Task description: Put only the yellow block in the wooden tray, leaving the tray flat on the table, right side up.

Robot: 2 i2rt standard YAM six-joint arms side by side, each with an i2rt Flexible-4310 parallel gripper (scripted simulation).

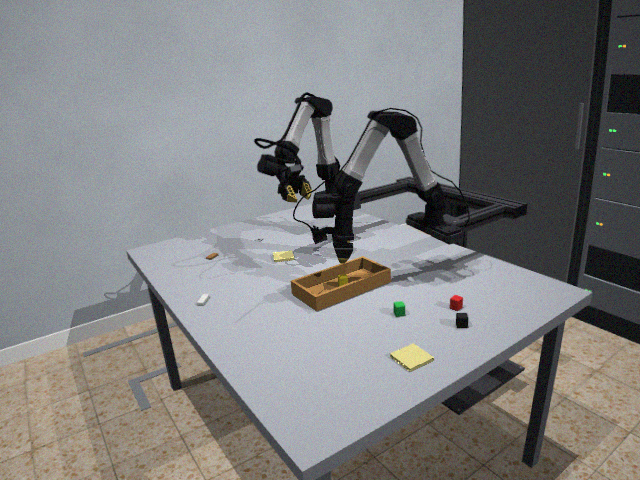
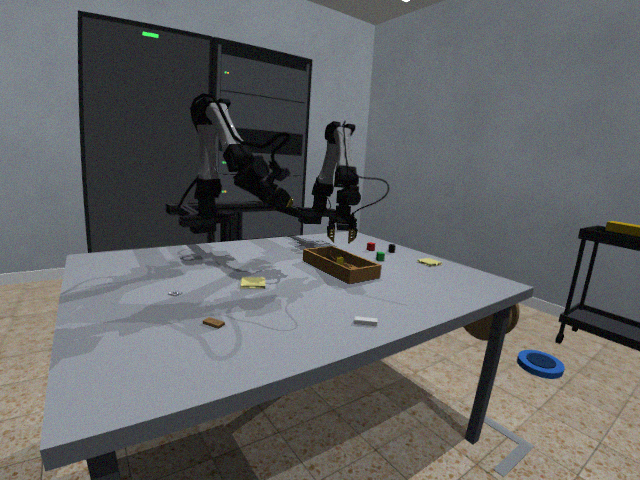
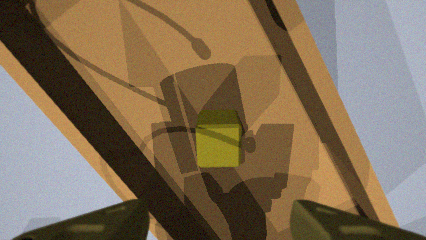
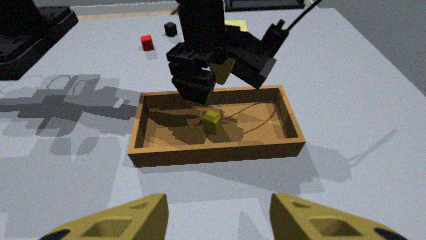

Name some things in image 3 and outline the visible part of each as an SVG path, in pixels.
My left gripper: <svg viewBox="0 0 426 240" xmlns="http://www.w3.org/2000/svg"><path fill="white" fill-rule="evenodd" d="M292 204L290 231L293 240L426 240L425 236L314 201L294 200ZM146 199L127 200L30 230L11 240L147 240L150 225Z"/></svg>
A wooden tray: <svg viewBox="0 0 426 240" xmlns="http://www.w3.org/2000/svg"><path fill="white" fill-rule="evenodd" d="M0 0L0 65L123 202L131 199L146 199L150 217L149 231L158 240L293 240L290 231L290 214L294 200L314 201L400 228L296 0ZM235 109L242 126L241 165L238 167L199 167L197 165L195 129L199 112L201 110Z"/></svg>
A yellow block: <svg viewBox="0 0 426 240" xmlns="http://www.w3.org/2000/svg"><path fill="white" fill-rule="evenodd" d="M235 109L201 110L199 112L195 128L197 165L199 167L238 167L241 165L242 126Z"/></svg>
